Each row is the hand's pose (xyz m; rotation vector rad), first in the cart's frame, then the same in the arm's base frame.
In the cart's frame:
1: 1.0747 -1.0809 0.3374 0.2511 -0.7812 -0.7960
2: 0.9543 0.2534 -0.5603 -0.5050 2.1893 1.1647
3: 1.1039 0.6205 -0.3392 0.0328 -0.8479 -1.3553
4: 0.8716 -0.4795 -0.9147 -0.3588 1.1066 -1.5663
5: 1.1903 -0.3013 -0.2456 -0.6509 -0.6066 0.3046
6: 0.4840 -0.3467 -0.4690 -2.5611 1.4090 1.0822
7: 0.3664 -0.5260 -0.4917 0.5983 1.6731 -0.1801
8: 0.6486 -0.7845 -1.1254 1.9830 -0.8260 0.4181
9: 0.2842 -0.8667 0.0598 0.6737 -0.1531 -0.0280
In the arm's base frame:
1: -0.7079 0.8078 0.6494 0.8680 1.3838 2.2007
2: 0.0780 -0.5873 0.4570 1.2002 0.8382 -0.7069
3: 0.1868 -0.7768 0.8549 0.6504 0.9659 1.8341
4: -0.3074 -0.2505 -0.1815 -1.2932 -0.0594 2.0776
5: -0.4051 -0.1207 0.5633 -1.3893 -0.0663 -2.2262
6: 0.1236 0.0820 0.0835 0.2266 2.3853 -0.5352
7: 0.1142 0.2432 -0.0595 1.7565 -0.5792 -1.6051
8: -0.3199 -0.0667 -0.5729 -0.5119 -2.4782 -0.2701
9: 0.0338 0.8350 0.2056 -0.2660 -1.5795 -2.0437

